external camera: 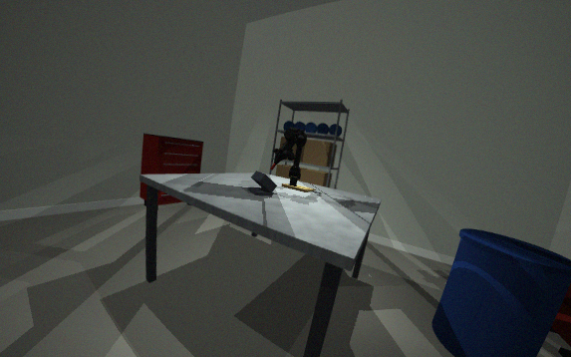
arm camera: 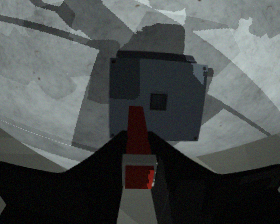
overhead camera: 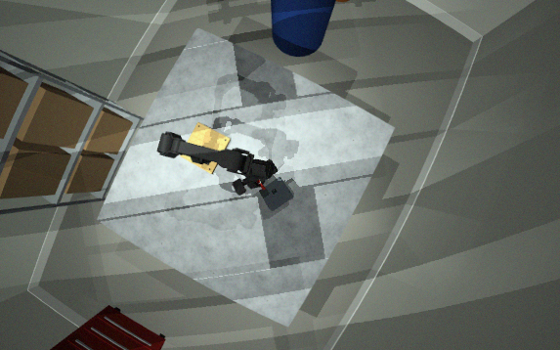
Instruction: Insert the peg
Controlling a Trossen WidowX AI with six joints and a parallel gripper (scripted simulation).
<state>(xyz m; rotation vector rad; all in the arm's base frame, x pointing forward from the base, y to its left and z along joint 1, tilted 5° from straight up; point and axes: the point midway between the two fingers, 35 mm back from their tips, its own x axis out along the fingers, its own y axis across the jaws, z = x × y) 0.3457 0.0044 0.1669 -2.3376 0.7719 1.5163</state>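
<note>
The sloped grey panel lies 11 cm below my gripper tip, 8 cm ahead of it and 2 cm to the right of it. From my gripper tip the other things lie so: red peg 1 cm to the left, 1 cm behind, 1 cm above.
</note>
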